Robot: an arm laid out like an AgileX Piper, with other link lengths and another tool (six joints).
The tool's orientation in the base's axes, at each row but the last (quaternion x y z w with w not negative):
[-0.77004 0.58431 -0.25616 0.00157]
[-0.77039 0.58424 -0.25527 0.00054]
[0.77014 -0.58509 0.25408 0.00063]
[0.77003 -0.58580 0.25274 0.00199]
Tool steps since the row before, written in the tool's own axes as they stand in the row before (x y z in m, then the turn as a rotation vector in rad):
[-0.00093 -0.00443 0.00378 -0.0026 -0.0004 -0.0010]
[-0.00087 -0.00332 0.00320 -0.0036 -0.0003 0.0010]
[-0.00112 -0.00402 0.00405 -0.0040 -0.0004 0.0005]
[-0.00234 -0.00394 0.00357 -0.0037 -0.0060 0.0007]
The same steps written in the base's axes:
[0.00531 0.00112 -0.00231 -0.0005 0.0028 0.0000]
[0.00409 0.00089 -0.00213 0.0000 0.0030 -0.0022]
[0.00500 0.00107 -0.00277 -0.0002 0.0036 -0.0019]
[0.00450 0.00228 -0.00288 0.0050 0.0050 -0.0003]

